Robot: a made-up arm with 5 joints.
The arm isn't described. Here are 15 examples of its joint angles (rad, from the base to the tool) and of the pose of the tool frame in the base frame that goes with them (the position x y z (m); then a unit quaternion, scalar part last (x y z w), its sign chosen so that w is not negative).
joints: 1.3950 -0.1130 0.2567 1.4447 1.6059
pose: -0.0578 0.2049 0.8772 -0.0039 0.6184 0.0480 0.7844
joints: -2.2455 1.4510 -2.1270 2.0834 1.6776
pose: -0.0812 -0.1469 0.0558 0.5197 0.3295 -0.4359 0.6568
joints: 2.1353 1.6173 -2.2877 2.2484 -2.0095
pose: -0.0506 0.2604 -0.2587 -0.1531 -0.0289 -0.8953 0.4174
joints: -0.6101 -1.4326 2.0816 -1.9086 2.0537
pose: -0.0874 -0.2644 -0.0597 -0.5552 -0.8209 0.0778 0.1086
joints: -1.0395 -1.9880 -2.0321 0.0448 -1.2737
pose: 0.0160 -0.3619 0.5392 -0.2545 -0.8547 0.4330 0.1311
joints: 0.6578 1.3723 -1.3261 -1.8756 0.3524
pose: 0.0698 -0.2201 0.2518 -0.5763 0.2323 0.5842 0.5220
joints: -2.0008 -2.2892 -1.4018 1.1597 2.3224
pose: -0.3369 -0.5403 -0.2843 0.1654 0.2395 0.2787 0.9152
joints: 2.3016 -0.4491 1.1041 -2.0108 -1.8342
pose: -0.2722 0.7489 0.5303 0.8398 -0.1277 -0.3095 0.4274
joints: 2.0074 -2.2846 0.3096 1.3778 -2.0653
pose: -0.1688 0.7893 0.5394 0.7759 -0.3491 0.4559 0.2615
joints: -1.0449 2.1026 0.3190 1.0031 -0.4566
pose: -0.2028 -0.5631 -0.2103 0.3242 0.7519 -0.1379 0.5573
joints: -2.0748 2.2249 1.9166 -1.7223 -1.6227
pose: 0.3116 -0.4575 -0.6807 -0.0282 -0.1532 0.9079 0.3892
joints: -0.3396 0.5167 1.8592 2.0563 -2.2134
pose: -0.4657 -0.7178 0.4780 0.3486 0.5766 0.6934 0.2553
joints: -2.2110 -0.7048 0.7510 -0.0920 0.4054
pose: -0.1307 0.2754 -0.4902 0.8938 0.2437 -0.2588 0.2734
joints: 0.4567 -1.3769 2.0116 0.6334 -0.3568
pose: 0.0116 -0.3663 0.2533 0.4943 -0.6837 -0.4766 0.2471
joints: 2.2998 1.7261 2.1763 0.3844 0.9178
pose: -0.0452 0.6998 -0.2301 0.3585 0.5981 0.7058 0.1248
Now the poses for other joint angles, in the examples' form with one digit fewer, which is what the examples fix.
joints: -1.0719 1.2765 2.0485 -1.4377 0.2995
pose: -0.208 -0.858 0.346 -0.582 0.787 -0.006 0.203
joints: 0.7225 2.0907 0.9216 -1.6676 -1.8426
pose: 0.031 -0.312 1.030 -0.215 0.632 0.538 0.514
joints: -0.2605 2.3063 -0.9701 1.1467 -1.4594
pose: -0.348 -0.174 0.224 0.298 0.606 -0.502 0.539
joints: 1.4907 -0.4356 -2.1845 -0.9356 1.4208
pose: 0.073 0.438 0.154 0.932 -0.093 -0.334 0.109
